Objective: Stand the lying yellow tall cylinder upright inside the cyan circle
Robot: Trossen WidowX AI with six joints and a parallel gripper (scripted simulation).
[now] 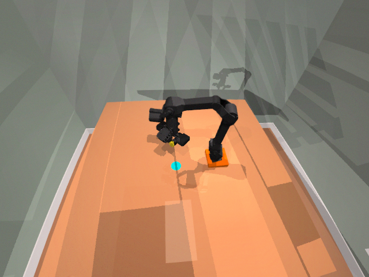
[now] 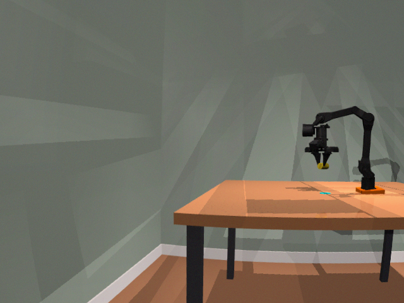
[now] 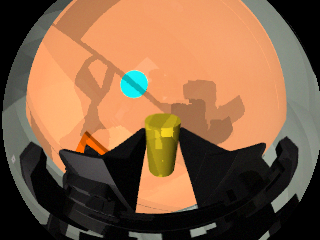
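Now: gripper tip 140 mm above the cyan circle and 70 mm to the right of it. From my gripper tip the other things lie so: yellow tall cylinder: 20 mm behind, 10 mm to the right.
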